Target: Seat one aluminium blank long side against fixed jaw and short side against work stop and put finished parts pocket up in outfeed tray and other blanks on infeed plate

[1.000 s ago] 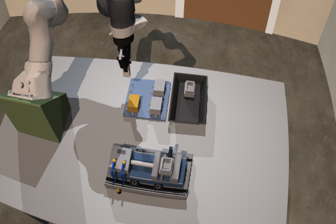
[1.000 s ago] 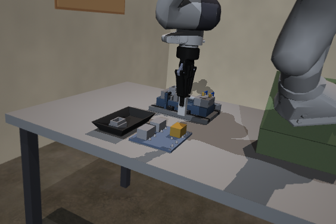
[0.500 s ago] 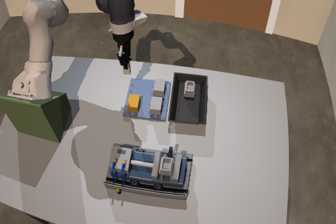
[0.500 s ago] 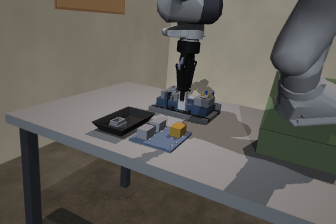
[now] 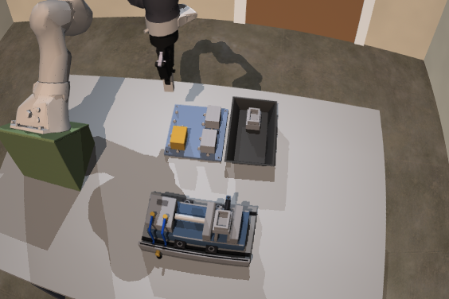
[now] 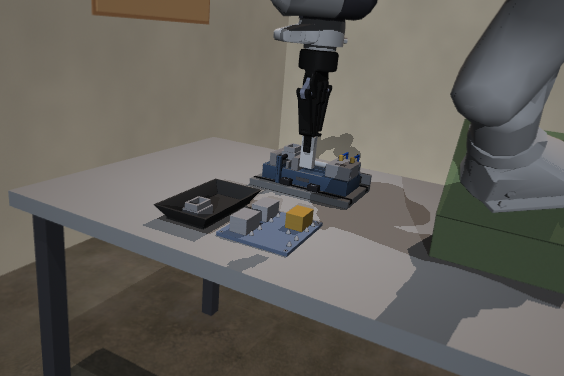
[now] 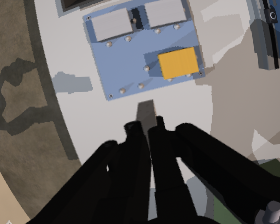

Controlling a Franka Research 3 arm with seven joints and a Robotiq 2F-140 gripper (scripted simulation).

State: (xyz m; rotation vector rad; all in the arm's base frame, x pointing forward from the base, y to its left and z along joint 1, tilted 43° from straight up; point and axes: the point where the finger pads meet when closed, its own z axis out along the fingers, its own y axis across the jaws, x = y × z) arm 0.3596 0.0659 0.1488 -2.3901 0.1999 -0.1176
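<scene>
My hand is 180 mm above the aluminium blank, 110 mm short of it and 70 mm to the left of it. Round my hand: brass blank: 180 mm below, 60 mm to the right, 20 mm ahead; blue vise: 360 mm to the right, 160 mm below, 90 mm ahead.
</scene>
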